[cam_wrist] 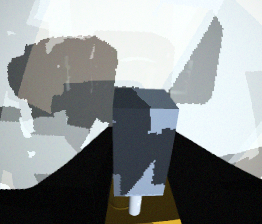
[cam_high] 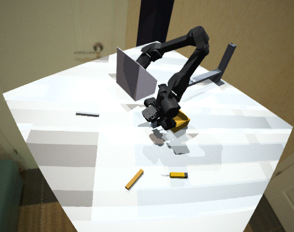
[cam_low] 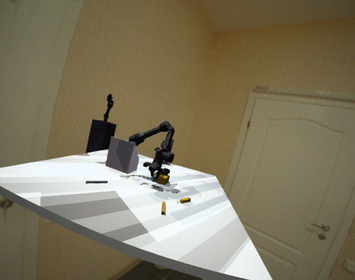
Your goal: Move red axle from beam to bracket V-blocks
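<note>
Right now the yellow beam is 12 cm to the left of my gripper tip, 2 cm below it and 2 cm ahead of it. Also, from my gripper tip: grey-blue block: 2 cm to the left, 1 cm above; then wooden bar: 24 cm to the right, 15 cm ahead, 3 cm below; then yellow-handled tool: 24 cm ahead, 10 cm to the right, 3 cm below.
</note>
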